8 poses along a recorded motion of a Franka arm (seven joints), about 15 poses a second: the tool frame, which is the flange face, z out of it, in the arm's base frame.
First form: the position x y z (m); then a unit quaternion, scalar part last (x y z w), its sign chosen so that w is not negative.
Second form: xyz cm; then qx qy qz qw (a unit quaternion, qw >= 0). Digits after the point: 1 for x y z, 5 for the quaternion.
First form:
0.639 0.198 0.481 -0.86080 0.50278 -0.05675 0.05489
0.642 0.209 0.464 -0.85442 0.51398 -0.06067 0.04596
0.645 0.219 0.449 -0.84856 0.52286 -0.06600 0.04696
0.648 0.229 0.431 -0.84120 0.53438 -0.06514 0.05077
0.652 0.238 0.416 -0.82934 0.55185 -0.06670 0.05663
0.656 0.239 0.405 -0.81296 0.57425 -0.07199 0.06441
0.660 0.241 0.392 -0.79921 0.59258 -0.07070 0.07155
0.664 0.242 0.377 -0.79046 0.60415 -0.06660 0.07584
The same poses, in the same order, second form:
63.9 19.8 48.1 -0.86080 0.50278 -0.05675 0.05489
64.2 20.9 46.4 -0.85442 0.51398 -0.06067 0.04596
64.5 21.9 44.9 -0.84856 0.52286 -0.06600 0.04696
64.8 22.9 43.1 -0.84120 0.53438 -0.06514 0.05077
65.2 23.8 41.6 -0.82934 0.55185 -0.06670 0.05663
65.6 23.9 40.5 -0.81296 0.57425 -0.07199 0.06441
66.0 24.1 39.2 -0.79921 0.59258 -0.07070 0.07155
66.4 24.2 37.7 -0.79046 0.60415 -0.06660 0.07584

